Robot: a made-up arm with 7 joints.
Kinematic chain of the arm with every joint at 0, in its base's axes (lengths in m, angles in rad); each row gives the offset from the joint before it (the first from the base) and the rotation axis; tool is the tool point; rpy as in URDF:
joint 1: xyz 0 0 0.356 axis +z
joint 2: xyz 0 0 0 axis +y
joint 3: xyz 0 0 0.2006 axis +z
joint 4: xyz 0.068 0 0 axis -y
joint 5: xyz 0.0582 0 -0.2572 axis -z
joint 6: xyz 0 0 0 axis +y
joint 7: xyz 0.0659 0 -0.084 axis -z
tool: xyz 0 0 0 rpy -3.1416 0 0
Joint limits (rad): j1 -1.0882..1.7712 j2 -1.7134..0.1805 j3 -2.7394..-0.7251 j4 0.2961..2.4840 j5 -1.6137..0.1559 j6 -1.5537..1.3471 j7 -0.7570..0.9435
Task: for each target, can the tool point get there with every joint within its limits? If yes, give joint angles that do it. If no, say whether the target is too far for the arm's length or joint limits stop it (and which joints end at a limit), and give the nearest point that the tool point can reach.
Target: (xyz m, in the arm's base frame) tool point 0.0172 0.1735 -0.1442
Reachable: no: joint limits stop it (at a limit: joint 1, joint 2, joint 3, joint 5) | nearest point 0.0778 0.0662 0.0068 | short by 0.195 m
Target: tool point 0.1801 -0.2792 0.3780
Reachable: yes | joints 0.1315 -0.2012 -1.3782 0.6041 -1.1906 -0.3319 0.3451
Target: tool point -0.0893 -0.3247 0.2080
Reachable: yes | joints 0.3463 -0.6849 -2.3444 0.6105 -0.2260 -0.1649 0.4864
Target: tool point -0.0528 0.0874 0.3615
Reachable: no: joint limits stop it (at a limit: joint 1, joint 3, joint 4, joint 5, joint 6) | nearest point 0.0143 0.1976 0.3669 | short by 0.129 m
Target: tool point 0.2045 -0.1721 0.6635
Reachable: yes | joints 0.3425 -0.4084 -1.0629 1.3502 -1.3354 -1.0590 0.4732
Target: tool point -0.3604 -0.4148 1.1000
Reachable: no: too far | nearest point -0.2266 -0.2608 0.8238 | short by 0.343 m
